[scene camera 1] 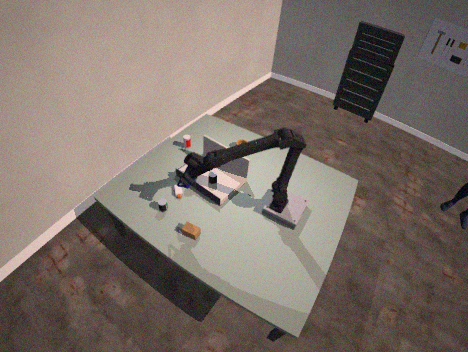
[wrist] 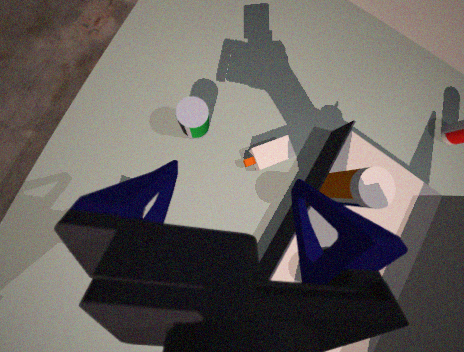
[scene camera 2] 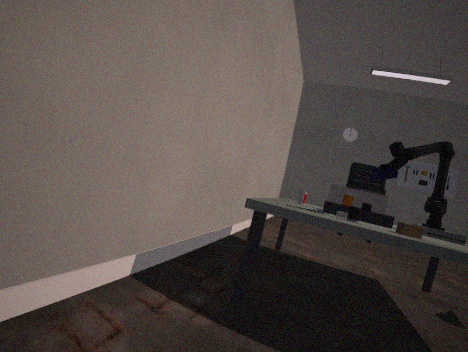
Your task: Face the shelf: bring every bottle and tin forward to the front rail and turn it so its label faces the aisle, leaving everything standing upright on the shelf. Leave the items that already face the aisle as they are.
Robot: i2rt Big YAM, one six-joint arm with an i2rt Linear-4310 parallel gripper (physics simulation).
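Frame: origin at the arm's base, x back, y left, z down, level; metres.
Seen in the pictures: gripper, between the fingertips: [scene camera 1: 181, 179] [wrist: 237, 176] [scene camera 2: 375, 179]; arm's base, origin of its link: [scene camera 1: 278, 204] [scene camera 2: 432, 228].
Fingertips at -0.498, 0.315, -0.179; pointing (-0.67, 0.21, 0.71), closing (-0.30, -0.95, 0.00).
Observation:
Pixels of each thing's top centre, then the offset from my fingertips to it, as dx, dy, dz. "*": a spot on its surface instead.
- orange bottle with a white top, a spot on its surface: [wrist: 342, 185] [scene camera 2: 350, 198] * -0.074, -0.165, +0.118
- black tin, centre of its top: [scene camera 1: 212, 174] [scene camera 2: 367, 203] +0.046, -0.246, +0.125
- white box with an orange end, centre of its top: [wrist: 269, 153] [scene camera 1: 178, 190] -0.094, -0.059, +0.204
- white-topped tin with green, centre of its top: [wrist: 192, 111] [scene camera 1: 162, 201] -0.085, +0.099, +0.162
- brown block, centre of its top: [scene camera 2: 410, 224] [scene camera 1: 190, 228] +0.162, +0.133, +0.182
- red-and-white can, centre of its top: [scene camera 2: 303, 191] [scene camera 1: 186, 136] -0.365, -0.469, +0.136
- orange object, centre of its top: [scene camera 1: 242, 142] -0.006, -0.717, +0.182
The shelf [scene camera 1: 227, 192] [wrist: 367, 150] has a dark front rail [wrist: 282, 232] and a grey back panel. An orange bottle with a white top [scene camera 2: 348, 200] [wrist: 342, 185] stands upright close behind the rail, its orange side towards it; the arm hides it in scene camera 1. A black tin [scene camera 1: 213, 178] [scene camera 2: 366, 206] stands upright, set back from the rail. It does not show in the wrist view; no label on it can be made out. My gripper [scene camera 1: 184, 184] [wrist: 237, 176] is open and empty, above the table and the front rail, left of the orange bottle in the wrist view.
Outside the shelf are a white box with an orange end [scene camera 1: 178, 190] [wrist: 271, 152], a white-topped tin with green [scene camera 1: 162, 205] [wrist: 193, 116], a brown block [scene camera 1: 191, 230] [scene camera 2: 410, 230] and a red-and-white can [scene camera 1: 187, 141] [scene camera 2: 305, 198]. An orange object [scene camera 1: 242, 142] shows behind the back panel.

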